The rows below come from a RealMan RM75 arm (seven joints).
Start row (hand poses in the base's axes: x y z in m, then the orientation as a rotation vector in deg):
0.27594, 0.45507, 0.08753, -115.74, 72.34, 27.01
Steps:
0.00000, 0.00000, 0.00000, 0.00, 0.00, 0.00
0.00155, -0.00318, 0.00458, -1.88, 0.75, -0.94
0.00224, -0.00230, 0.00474, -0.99, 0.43, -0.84
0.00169, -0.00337, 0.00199, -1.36, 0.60, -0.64
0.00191, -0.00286, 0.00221, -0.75, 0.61, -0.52
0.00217, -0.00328, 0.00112, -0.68, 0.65, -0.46
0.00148, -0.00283, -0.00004, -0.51, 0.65, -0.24
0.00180, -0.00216, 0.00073, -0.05, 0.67, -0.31
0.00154, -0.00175, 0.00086, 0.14, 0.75, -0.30
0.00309, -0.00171, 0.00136, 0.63, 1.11, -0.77
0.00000, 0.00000, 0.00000, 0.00, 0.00, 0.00
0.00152, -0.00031, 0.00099, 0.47, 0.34, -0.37
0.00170, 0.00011, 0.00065, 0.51, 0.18, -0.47
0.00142, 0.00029, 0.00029, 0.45, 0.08, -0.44
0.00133, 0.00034, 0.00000, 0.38, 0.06, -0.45
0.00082, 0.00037, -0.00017, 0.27, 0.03, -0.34
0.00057, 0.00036, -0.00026, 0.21, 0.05, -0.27
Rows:
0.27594, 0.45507, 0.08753, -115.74, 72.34, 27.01
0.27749, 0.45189, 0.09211, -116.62, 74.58, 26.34
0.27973, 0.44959, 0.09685, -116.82, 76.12, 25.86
0.28142, 0.44622, 0.09884, -117.46, 77.75, 25.43
0.28333, 0.44336, 0.10105, -117.69, 78.98, 25.42
0.28550, 0.44008, 0.10217, -117.91, 80.14, 25.52
0.28698, 0.43725, 0.10213, -118.16, 81.00, 25.81
0.28878, 0.43509, 0.10286, -117.98, 81.72, 26.38
0.29032, 0.43334, 0.10372, -117.66, 82.37, 27.16
0.29341, 0.43163, 0.10508, -116.58, 83.43, 28.45
0.29341, 0.43163, 0.10508, -116.58, 83.43, 28.45
0.29493, 0.43132, 0.10607, -115.92, 83.73, 28.96
0.29663, 0.43143, 0.10672, -115.14, 84.01, 29.28
0.29805, 0.43172, 0.10701, -114.43, 84.23, 29.47
0.29938, 0.43206, 0.10701, -113.76, 84.48, 29.59
0.30020, 0.43243, 0.10684, -113.27, 84.67, 29.65
0.30077, 0.43279, 0.10658, -112.88, 84.84, 29.72

